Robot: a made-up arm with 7 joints. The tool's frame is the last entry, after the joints. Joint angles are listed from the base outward. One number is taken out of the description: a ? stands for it. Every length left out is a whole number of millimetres.
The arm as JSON. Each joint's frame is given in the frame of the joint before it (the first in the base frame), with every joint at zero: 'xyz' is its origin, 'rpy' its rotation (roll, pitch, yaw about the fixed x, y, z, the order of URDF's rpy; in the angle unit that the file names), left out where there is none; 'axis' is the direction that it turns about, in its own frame. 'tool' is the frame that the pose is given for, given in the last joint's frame.
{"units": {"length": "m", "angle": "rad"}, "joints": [
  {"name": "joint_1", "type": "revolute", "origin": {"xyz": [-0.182, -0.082, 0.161], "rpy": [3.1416, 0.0, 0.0]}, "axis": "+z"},
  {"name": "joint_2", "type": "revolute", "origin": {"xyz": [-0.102, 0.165, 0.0], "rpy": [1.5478, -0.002, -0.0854]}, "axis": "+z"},
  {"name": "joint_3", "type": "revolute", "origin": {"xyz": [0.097, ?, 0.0], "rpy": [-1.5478, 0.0, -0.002]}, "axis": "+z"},
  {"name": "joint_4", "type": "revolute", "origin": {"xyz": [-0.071, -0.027, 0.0], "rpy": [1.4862, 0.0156, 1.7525]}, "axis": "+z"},
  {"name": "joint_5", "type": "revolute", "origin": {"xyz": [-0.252, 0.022, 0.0], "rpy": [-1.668, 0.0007, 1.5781]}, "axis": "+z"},
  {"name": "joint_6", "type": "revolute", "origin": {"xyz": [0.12, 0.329, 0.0], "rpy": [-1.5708, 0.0, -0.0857]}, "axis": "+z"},
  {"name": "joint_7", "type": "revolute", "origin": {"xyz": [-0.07, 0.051, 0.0], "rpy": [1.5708, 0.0, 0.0]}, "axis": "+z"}
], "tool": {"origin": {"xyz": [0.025, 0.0, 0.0]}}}
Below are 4 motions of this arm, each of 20 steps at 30 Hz.
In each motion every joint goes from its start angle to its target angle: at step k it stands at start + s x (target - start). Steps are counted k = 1, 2, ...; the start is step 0. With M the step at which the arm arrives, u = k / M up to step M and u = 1 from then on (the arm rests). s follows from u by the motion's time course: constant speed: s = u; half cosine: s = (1 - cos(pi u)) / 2; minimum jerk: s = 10 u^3 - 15 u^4 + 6 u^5.
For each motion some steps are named. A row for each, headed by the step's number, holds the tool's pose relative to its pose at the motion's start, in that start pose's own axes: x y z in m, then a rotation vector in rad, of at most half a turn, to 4 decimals.
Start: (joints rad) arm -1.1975 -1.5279 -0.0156 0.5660 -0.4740 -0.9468 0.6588
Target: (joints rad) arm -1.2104 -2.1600 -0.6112 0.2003 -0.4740 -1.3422 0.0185
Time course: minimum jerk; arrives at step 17
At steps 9, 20:
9: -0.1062 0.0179 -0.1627 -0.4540 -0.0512 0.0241
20: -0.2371 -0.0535 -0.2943 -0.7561 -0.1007 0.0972

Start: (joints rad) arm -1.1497 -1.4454 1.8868 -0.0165 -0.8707 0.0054 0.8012
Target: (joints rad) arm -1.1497 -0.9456 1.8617 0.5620 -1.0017 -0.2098 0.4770
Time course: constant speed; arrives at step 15
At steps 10, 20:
10: 0.0676 -0.1189 -0.0475 -0.0919 -0.1756 -0.4714
20: 0.0810 -0.1765 -0.0749 -0.1528 -0.2697 -0.7017

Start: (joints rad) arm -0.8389 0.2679 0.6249 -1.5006 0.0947 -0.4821 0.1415
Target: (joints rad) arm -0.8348 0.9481 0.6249 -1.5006 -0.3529 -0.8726 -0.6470
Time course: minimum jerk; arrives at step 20
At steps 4, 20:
4: 0.0133 0.0056 -0.0169 -0.0316 0.0087 -0.0487
20: 0.1091 0.0501 -0.3347 -0.6048 -0.1677 -0.6430

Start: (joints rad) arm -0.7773 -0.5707 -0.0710 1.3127 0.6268 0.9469 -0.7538
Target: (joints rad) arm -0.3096 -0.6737 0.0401 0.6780 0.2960 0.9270 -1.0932
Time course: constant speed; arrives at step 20
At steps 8, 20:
8: 0.1057 -0.0050 0.1521 0.0313 0.4646 -0.1630
20: 0.3459 -0.0290 0.2447 -0.0654 1.1629 -0.3505

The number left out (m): 0.2
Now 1 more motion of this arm.
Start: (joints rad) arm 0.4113 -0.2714 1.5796 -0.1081 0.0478 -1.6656 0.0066
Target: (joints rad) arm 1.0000 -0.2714 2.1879 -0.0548 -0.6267 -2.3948 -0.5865
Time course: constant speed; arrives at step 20
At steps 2, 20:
2: 0.0378 -0.0462 -0.0250 -0.0843 -0.0848 -0.1678
20: -0.0145 -0.6093 -0.1070 -1.0185 -0.7258 -1.3031

